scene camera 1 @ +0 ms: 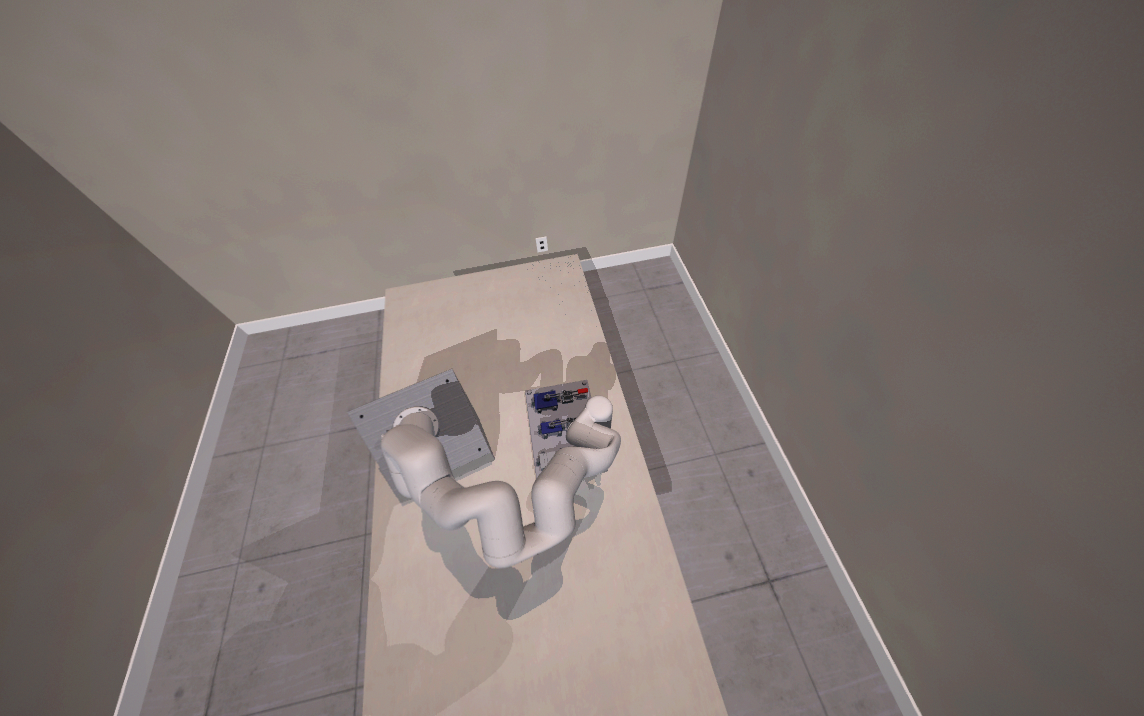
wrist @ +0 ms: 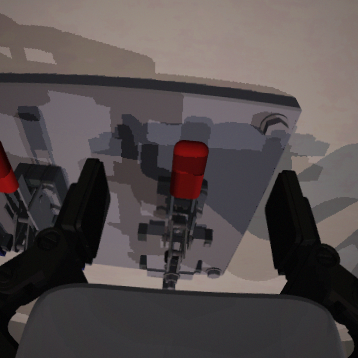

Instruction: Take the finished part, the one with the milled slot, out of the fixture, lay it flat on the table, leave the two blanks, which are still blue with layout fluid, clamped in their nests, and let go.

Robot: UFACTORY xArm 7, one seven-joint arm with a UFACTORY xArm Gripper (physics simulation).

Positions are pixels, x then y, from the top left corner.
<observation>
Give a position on a fixture plate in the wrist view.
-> At 130, 124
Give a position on a red clamp handle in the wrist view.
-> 189, 158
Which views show my gripper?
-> The wrist view only.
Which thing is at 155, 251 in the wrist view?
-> A finished part.
</observation>
